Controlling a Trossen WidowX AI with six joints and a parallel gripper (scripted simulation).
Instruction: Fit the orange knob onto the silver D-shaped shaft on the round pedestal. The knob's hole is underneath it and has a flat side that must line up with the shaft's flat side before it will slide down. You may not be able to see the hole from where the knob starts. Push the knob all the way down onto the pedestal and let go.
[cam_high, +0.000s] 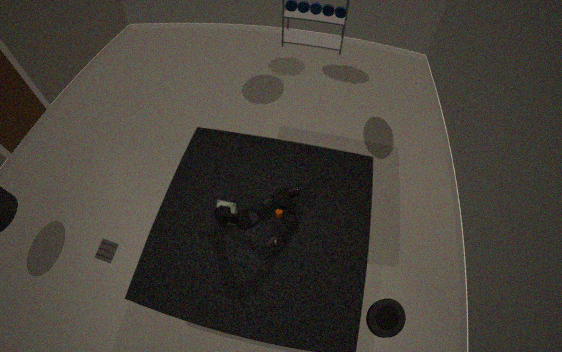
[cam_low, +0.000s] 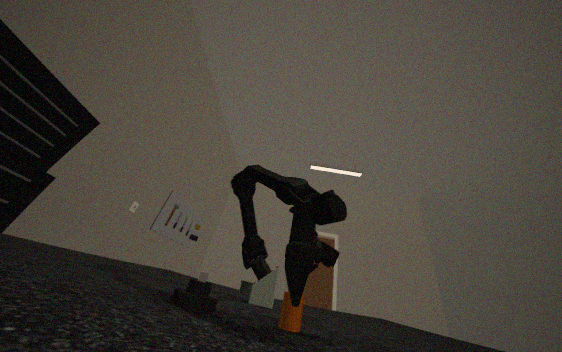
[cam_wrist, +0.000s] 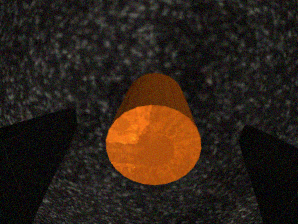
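The orange knob is right at my gripper tip. From my gripper tip the other things lie so: round pedestal 10 mm ahead, 190 mm to the right, 10 mm below.
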